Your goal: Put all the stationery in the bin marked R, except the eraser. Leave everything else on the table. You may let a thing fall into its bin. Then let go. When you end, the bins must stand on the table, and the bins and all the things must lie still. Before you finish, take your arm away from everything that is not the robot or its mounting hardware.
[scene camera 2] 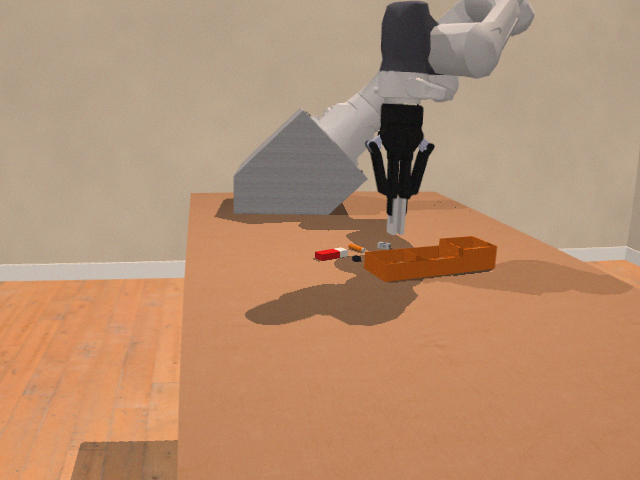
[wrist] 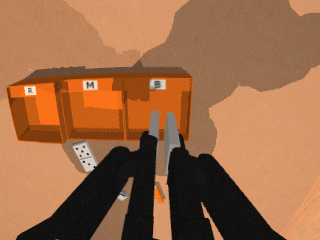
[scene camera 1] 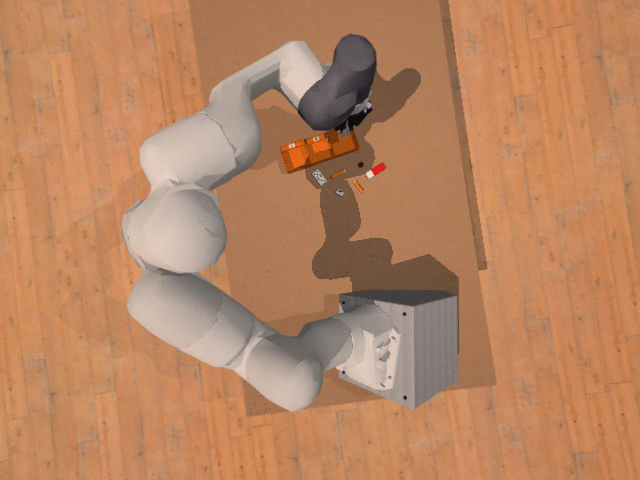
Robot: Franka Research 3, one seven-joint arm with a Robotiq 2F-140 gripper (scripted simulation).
orange bin: scene camera 2 454, 255; wrist; scene camera 1
same spot on orange bin: (wrist: 89, 107) = (scene camera 1: 316, 152)
